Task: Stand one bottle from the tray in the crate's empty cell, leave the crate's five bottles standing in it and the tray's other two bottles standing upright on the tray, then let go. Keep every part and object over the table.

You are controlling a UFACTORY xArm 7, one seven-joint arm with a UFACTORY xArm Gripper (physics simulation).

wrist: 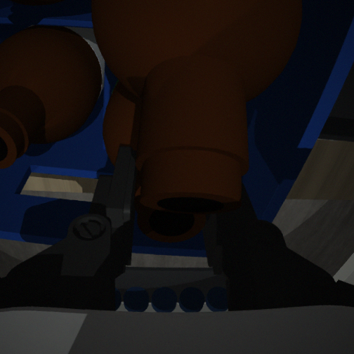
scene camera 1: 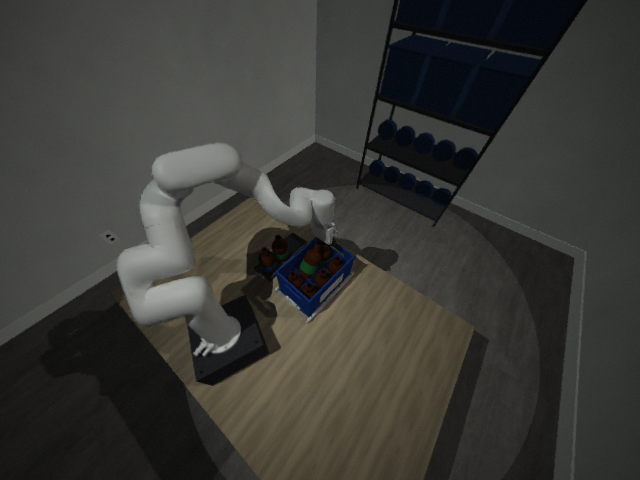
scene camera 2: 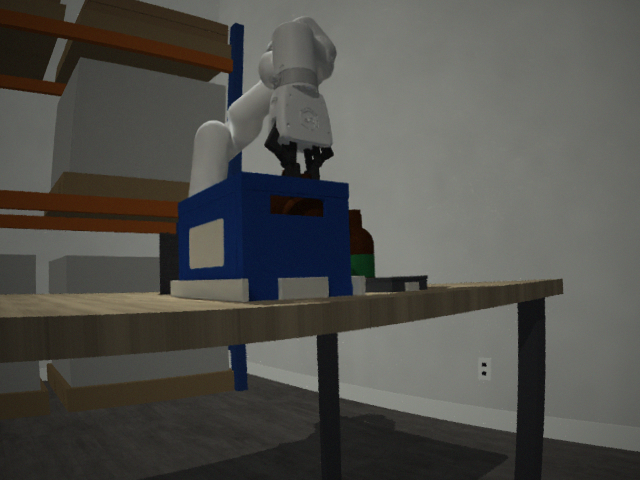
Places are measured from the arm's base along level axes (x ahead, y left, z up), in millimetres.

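Pixels of known places: gripper, between the fingertips: (scene camera 1: 323, 246); arm's base, origin of its link: (scene camera 1: 222, 334).
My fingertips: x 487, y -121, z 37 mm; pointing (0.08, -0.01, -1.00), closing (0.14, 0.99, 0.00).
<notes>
Ahead of a thing's pixels: the offset from my fingertips to its top centre.
The blue crate {96 mm back, 21 mm right, 9 mm up} (scene camera 1: 293, 299) (scene camera 2: 294, 248) holds brown bottles. A bottle with a green label (scene camera 1: 310, 261) (wrist: 197, 115) sits higher than the others in the middle of the tray-side row, tilted. My gripper (scene camera 1: 332, 243) (scene camera 2: 301, 171) (wrist: 169, 176) is low over the crate's far end, shut on the neck of the crate's corner bottle {1 mm ahead, 0 mm left, 26 mm up} (scene camera 1: 326, 252) (wrist: 118, 125), beside the green-label bottle; that neck overlaps my right finger in the wrist view. Two bottles, one green-labelled {60 mm back, 200 mm left, 6 mm down} (scene camera 1: 280, 248) (scene camera 2: 362, 263) and one blue-labelled {146 mm back, 210 mm left, 6 mm down} (scene camera 1: 266, 259), stand on the dark tray (scene camera 1: 296, 239) (scene camera 2: 395, 283).
The other crate bottles, such as the front one {107 mm back, 62 mm right, 3 mm down} (scene camera 1: 322, 279) and the one beside my left finger (wrist: 45, 80), stand close by. The table (scene camera 1: 356, 351) (scene camera 2: 491, 290) has an edge near the crate's far end. The arm's black base (scene camera 1: 232, 361) is on the near side.
</notes>
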